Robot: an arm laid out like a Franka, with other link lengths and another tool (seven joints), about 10 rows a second.
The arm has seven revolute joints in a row. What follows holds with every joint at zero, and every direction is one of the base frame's.
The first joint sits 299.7 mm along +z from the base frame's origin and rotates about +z.
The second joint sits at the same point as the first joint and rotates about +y.
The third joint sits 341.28 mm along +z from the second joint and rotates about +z.
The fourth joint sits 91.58 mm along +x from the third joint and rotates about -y.
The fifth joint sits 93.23 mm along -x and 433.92 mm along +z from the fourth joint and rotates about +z.
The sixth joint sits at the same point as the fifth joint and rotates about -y.
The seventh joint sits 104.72 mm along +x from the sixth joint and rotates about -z.
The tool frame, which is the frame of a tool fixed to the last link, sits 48 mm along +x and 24 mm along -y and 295.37 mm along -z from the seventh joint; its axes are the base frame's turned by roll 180, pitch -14.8 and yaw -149.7 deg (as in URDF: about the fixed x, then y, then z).
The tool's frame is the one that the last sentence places.
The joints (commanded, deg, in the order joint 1, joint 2, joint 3, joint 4, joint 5, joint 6, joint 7), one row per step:
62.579 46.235 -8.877 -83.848 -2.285 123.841 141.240
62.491 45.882 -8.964 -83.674 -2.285 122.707 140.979
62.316 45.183 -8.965 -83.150 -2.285 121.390 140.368
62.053 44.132 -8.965 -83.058 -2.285 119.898 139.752
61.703 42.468 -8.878 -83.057 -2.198 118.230 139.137
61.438 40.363 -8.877 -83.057 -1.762 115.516 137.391
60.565 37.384 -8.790 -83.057 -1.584 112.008 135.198
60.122 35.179 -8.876 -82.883 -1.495 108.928 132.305
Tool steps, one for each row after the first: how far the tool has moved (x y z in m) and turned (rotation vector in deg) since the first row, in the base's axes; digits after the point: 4 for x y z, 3 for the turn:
0.0006 -0.0033 0.0054 -0.537 0.328 -0.033
0.0032 -0.0033 0.0176 -0.621 0.518 0.263
0.0051 -0.0065 0.0310 -0.889 0.886 0.406
0.0071 -0.0086 0.0510 -0.756 1.225 0.447
0.0065 -0.0136 0.0762 -0.975 2.316 1.307
0.0108 -0.0245 0.1121 -1.144 3.428 2.147
0.0132 -0.0345 0.1399 -1.587 4.577 4.097

